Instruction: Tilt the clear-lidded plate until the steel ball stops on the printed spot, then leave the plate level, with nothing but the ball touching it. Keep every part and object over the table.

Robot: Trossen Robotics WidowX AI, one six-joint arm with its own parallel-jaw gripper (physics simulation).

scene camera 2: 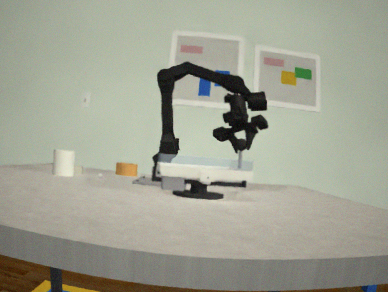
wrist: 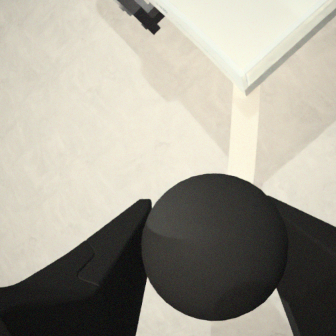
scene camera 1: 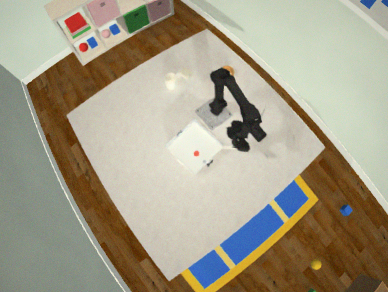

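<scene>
The clear-lidded white plate (scene camera 1: 189, 140) (scene camera 2: 182, 171) (wrist: 240, 35) stands on a black round foot (scene camera 2: 198, 194). It looks near level; a slight tilt cannot be judged. The red printed spot (scene camera 1: 196, 153) is off its middle. A tiny bluish-grey dot, apparently the steel ball (scene camera 1: 204, 161), lies beyond the spot, near the plate's edge. A pale arm (scene camera 1: 228, 147) (wrist: 244, 135) runs out from one corner of the plate. A black ball knob (scene camera 2: 241, 145) (wrist: 215, 260) tops a thin grey post (scene camera 2: 240, 160). My gripper (scene camera 1: 241, 144) (scene camera 2: 240, 142) (wrist: 204, 208) is shut on this knob.
A small black part (scene camera 1: 210, 163) (scene camera 2: 244, 184) (wrist: 152, 24) sticks out beside the plate. A grey block (scene camera 2: 173, 183) hangs below it. My arm's grey base (scene camera 1: 214, 117) is close by. A white cup (scene camera 1: 171, 81) (scene camera 2: 64, 163) and an orange round object (scene camera 1: 228, 69) (scene camera 2: 126, 169) stand farther back.
</scene>
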